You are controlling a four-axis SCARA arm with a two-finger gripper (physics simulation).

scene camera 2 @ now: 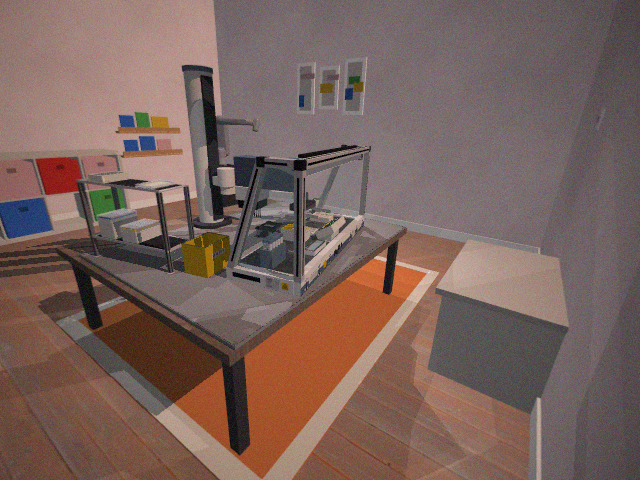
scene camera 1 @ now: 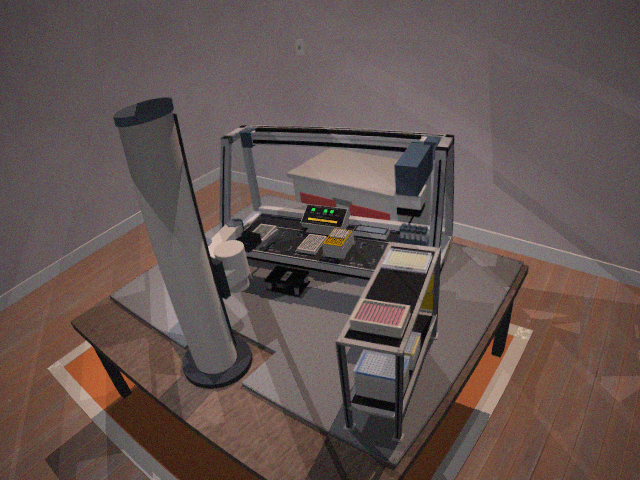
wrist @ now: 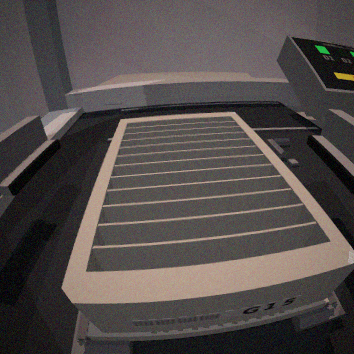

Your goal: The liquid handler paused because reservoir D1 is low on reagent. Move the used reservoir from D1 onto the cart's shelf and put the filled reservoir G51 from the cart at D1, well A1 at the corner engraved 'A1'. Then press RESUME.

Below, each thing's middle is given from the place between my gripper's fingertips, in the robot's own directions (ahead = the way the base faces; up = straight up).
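The yellowish plate [scene camera 1: 397, 259] is 88 cm to the right of my hand, and I see that it is also 27 cm behind my hand and 27 cm above it. As for the yellow bin [scene camera 2: 207, 254], it is 80 cm to the right of my hand, 8 cm behind it and 2 cm below it.
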